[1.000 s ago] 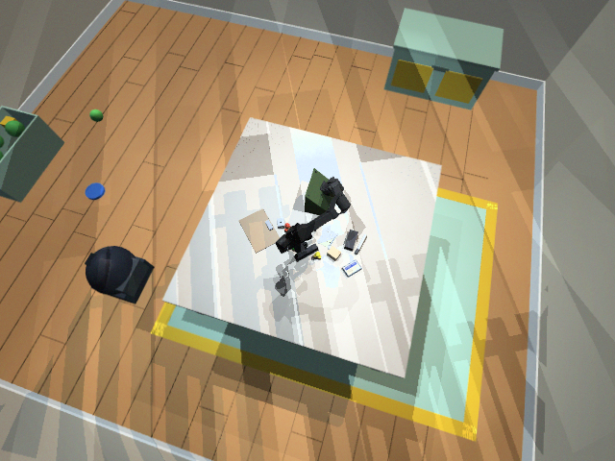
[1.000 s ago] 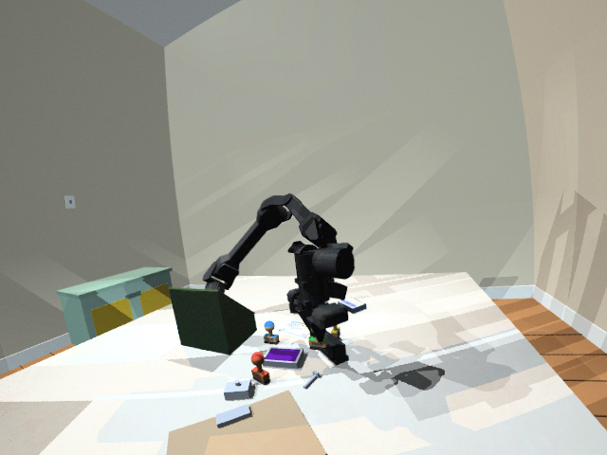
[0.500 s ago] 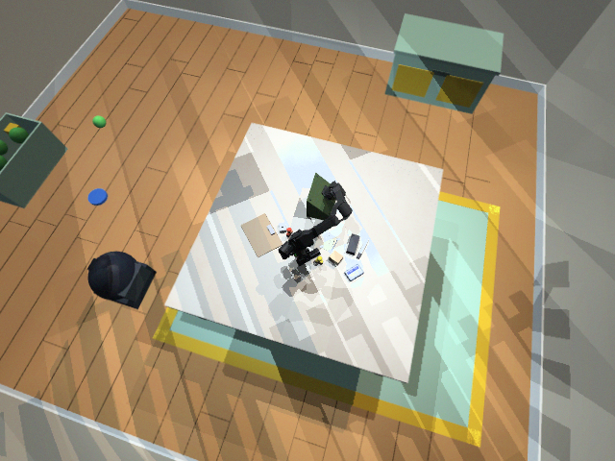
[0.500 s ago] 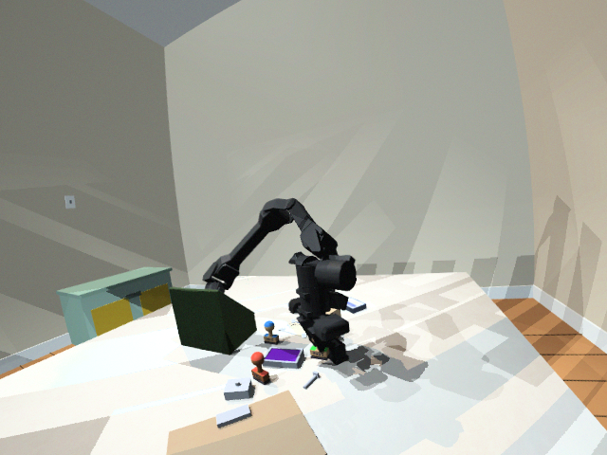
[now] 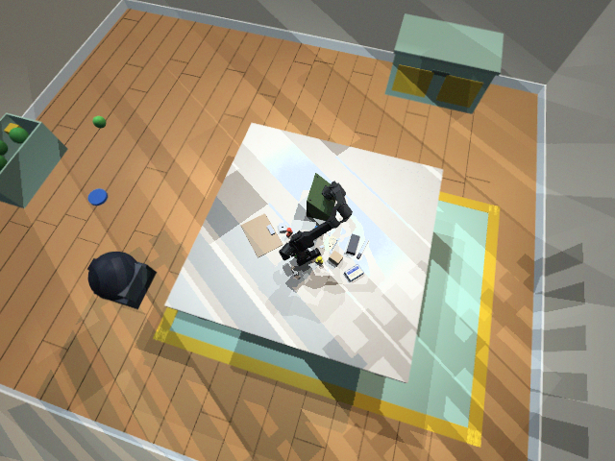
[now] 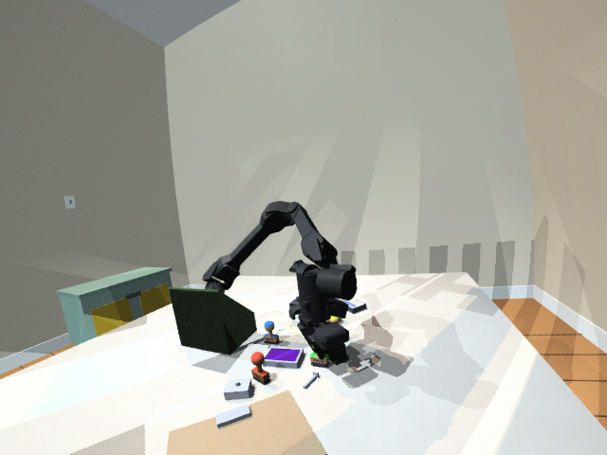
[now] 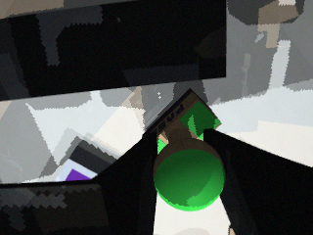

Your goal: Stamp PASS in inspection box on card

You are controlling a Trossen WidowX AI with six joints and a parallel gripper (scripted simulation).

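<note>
The green stamp is right at my gripper tip. Also, from my gripper tip: bolt: 50 mm to the right, 20 mm below; then black block: 70 mm to the left, 10 mm below, 10 mm behind; then purple ink pad: 100 mm behind, 20 mm below, 10 mm to the right.
</note>
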